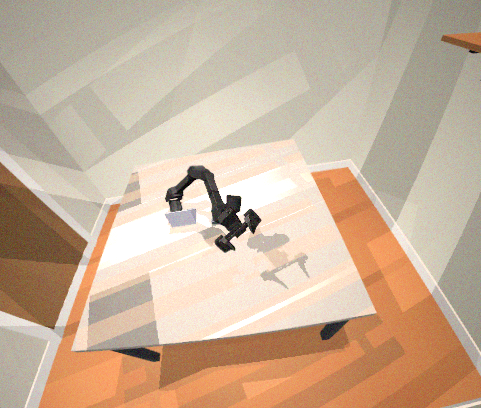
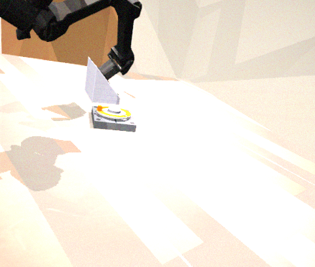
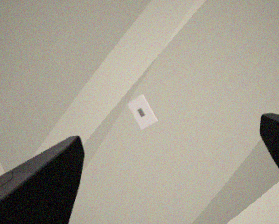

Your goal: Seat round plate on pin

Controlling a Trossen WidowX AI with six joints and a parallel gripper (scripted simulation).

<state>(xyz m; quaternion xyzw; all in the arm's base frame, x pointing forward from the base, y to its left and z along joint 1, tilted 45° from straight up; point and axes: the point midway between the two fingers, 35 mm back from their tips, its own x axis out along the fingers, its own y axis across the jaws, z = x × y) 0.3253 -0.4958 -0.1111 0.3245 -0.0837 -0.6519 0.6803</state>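
My gripper tip is now 9 cm past the round plate, 40 cm to the right of it and 31 cm above it. From my gripper tip the other things lie so: grey square base 9 cm behind, 43 cm to the left, 32 cm below.
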